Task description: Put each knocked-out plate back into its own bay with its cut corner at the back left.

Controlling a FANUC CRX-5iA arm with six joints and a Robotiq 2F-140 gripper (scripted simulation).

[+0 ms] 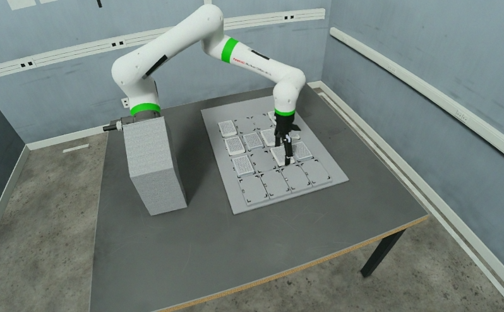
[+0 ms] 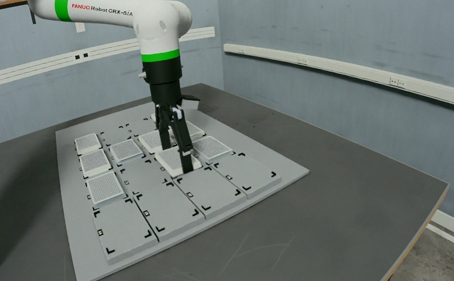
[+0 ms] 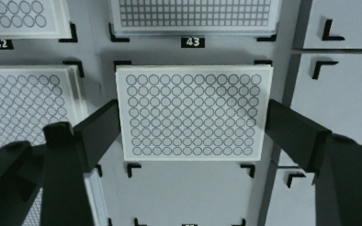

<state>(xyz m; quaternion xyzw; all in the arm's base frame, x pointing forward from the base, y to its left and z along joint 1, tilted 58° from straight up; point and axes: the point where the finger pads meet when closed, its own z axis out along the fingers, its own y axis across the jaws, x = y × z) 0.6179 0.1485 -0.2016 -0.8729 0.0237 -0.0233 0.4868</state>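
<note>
The bay label is 6 cm ahead of my hand and 2 cm below it. The rest, counted from my hand: 384-well plate: 21 cm behind, 2 cm below; then label 22: 17 cm to the left, 15 cm behind, 2 cm below.
</note>
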